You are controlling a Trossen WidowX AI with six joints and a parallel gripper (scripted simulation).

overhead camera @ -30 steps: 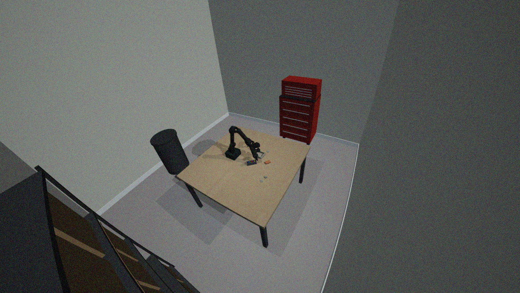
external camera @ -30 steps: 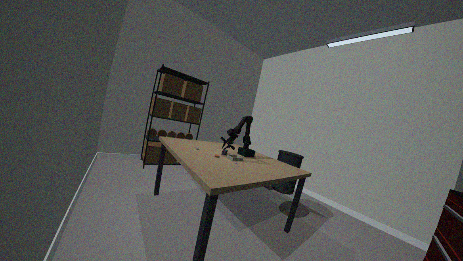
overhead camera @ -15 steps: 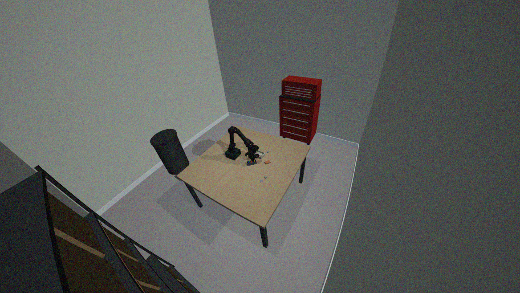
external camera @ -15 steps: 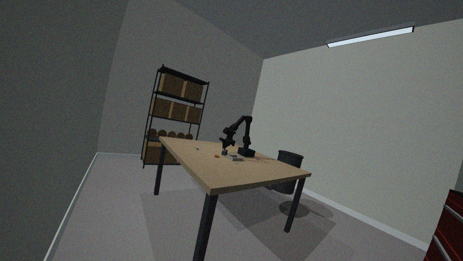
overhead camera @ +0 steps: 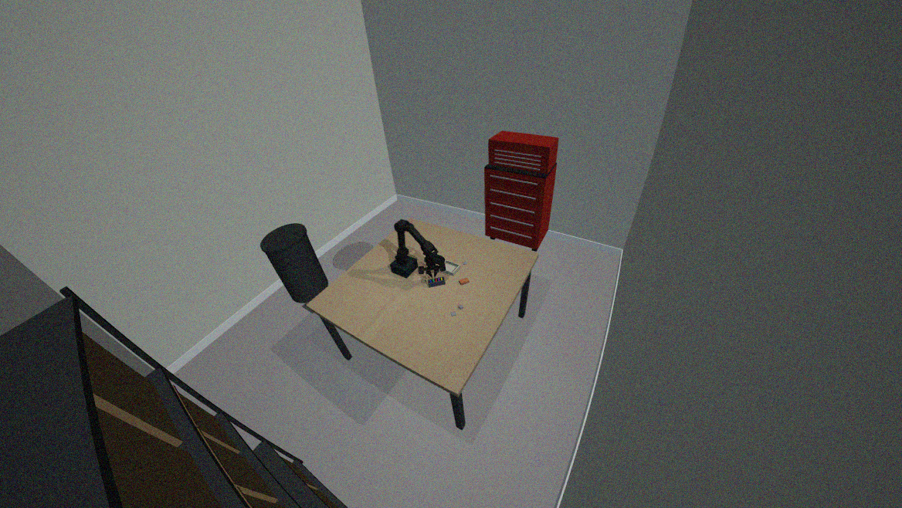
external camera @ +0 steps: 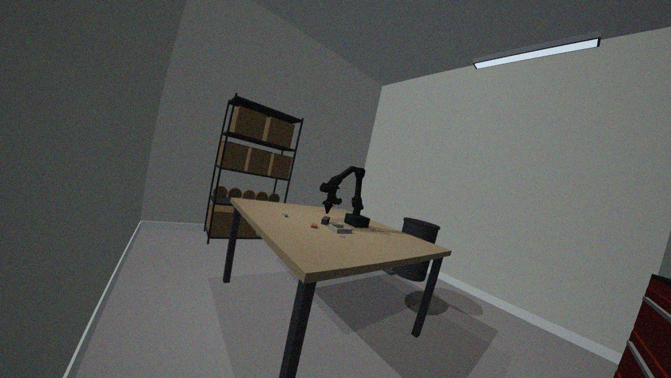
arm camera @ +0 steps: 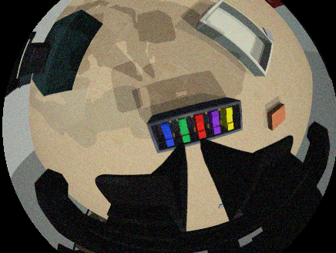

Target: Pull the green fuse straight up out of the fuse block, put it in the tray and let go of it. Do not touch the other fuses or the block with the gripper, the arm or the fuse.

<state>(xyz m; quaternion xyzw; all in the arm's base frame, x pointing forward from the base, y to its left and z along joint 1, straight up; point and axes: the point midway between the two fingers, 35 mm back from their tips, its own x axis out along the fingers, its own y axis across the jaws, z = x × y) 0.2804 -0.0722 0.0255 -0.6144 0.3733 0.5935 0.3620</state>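
The green fuse lies 50 mm below my gripper tip. Also, from my gripper tip: blue fuse: 20 mm behind, 10 mm to the right, 50 mm below; purple fuse: 30 mm ahead, 20 mm to the left, 50 mm below; red fuse: 10 mm ahead, 10 mm to the left, 50 mm below.
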